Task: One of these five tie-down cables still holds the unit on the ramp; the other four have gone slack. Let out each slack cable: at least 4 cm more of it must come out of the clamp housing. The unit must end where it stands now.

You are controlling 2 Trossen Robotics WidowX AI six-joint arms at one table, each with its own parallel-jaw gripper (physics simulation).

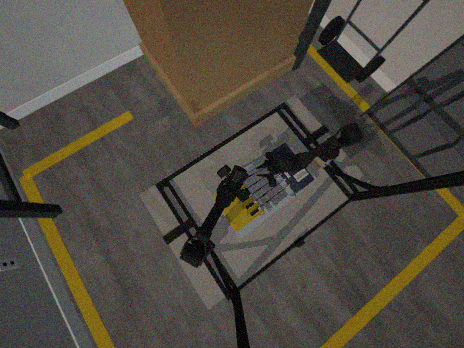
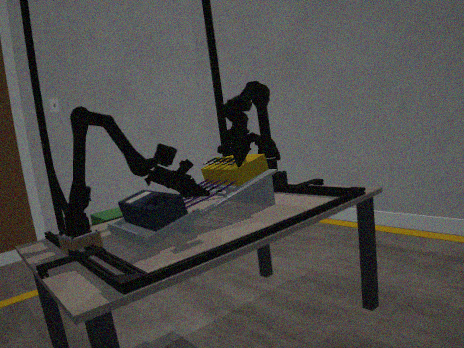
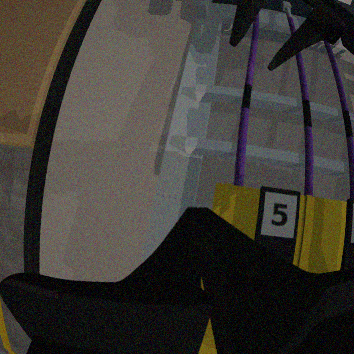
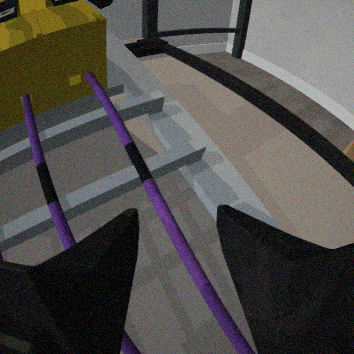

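A yellow unit (image 1: 241, 215) (image 2: 234, 170) (image 3: 319, 232) (image 4: 53, 60) sits high on the grey ramp (image 2: 251, 193) (image 4: 105, 182). Purple cables (image 1: 265, 191) (image 2: 210, 184) run from it down to the dark blue clamp housing (image 1: 304, 180) (image 2: 151, 208). My left gripper (image 1: 245, 194) (image 2: 239, 162) (image 3: 195, 216) is shut and empty, tip down on the unit's top beside the label 5. My right gripper (image 1: 272, 177) (image 2: 203, 191) (image 3: 249, 56) (image 4: 177, 216) is open near the housing. The outermost cable (image 4: 168, 228) (image 3: 242, 147) passes between its fingers without being gripped. A second cable (image 4: 53, 207) (image 3: 308, 151) lies beside its finger.
A black frame (image 1: 230, 138) (image 2: 251, 238) rims the table. A large brown box (image 1: 213, 52) stands behind it. A tall black pole (image 2: 213, 69) rises behind the unit. A green block (image 2: 106, 214) lies by the right arm's base. A hand truck (image 1: 344, 59) stands at the top right.
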